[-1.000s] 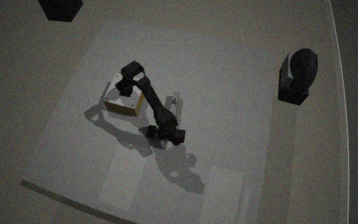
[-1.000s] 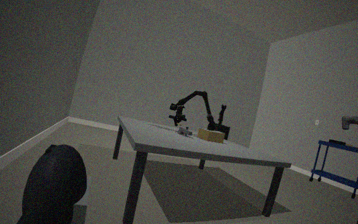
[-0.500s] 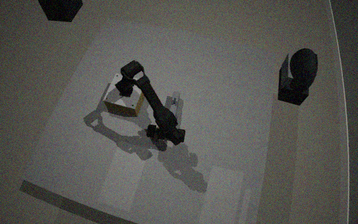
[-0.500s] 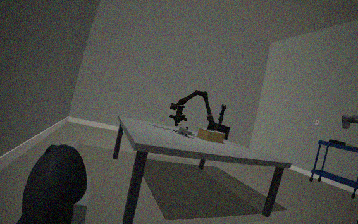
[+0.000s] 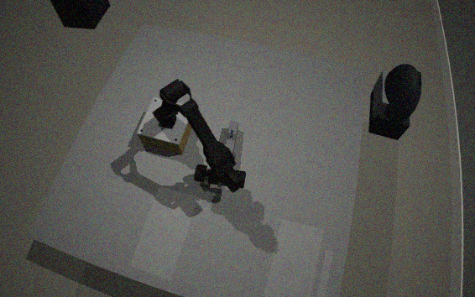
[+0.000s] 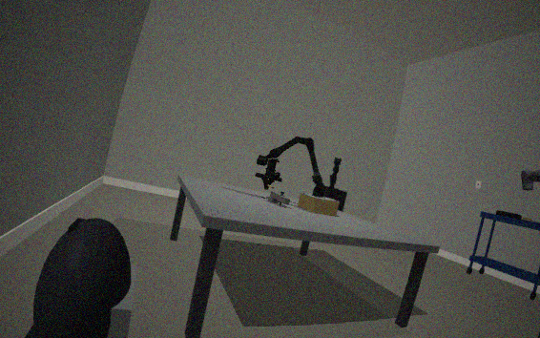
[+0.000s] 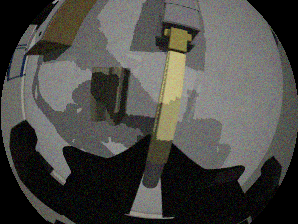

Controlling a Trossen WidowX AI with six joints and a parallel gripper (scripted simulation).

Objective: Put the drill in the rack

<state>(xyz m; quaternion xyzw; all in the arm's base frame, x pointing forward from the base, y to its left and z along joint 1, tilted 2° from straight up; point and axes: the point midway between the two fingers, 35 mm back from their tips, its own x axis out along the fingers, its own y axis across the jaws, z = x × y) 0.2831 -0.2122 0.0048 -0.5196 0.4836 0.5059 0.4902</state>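
Right now the drill is 40 mm to the left of my gripper tip and 30 mm above it. The rest, counted from my gripper tip: rack (70 mm behind, 30 mm to the left, 40 mm below); then grey fixture (200 mm to the left, 20 mm below).
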